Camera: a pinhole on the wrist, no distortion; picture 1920 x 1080 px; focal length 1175.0 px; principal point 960.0 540.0 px. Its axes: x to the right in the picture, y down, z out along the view. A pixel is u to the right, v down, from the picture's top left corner.
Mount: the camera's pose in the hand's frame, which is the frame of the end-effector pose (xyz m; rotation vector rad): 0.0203 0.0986 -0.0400 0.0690 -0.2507 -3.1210
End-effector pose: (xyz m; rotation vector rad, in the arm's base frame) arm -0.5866 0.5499 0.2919 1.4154 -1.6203 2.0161
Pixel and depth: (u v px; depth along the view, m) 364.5 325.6 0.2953
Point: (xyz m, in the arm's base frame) -0.6642 0.2034 0.2653
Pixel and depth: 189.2 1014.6 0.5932
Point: -0.4361 -0.0879 0.5741
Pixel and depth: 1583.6 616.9 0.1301
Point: -0.5827 0.4565 0.1742
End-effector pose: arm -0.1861 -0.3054 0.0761 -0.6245 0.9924 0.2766
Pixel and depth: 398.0 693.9 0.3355
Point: 0.0589 -0.0428 0.0151
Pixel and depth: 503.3 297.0 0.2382
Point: -0.0908 -0.0479 -0.0028
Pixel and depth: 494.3 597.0 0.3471
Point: 0.0368 -0.0152 0.0271
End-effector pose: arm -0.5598 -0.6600 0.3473 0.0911 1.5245 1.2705
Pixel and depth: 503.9 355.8 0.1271
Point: -0.5973 -0.5061 0.4212
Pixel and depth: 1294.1 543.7 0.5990
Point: -0.1866 -0.3399 0.6954
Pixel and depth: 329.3 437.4 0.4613
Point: -0.4625 -0.1412 0.4129
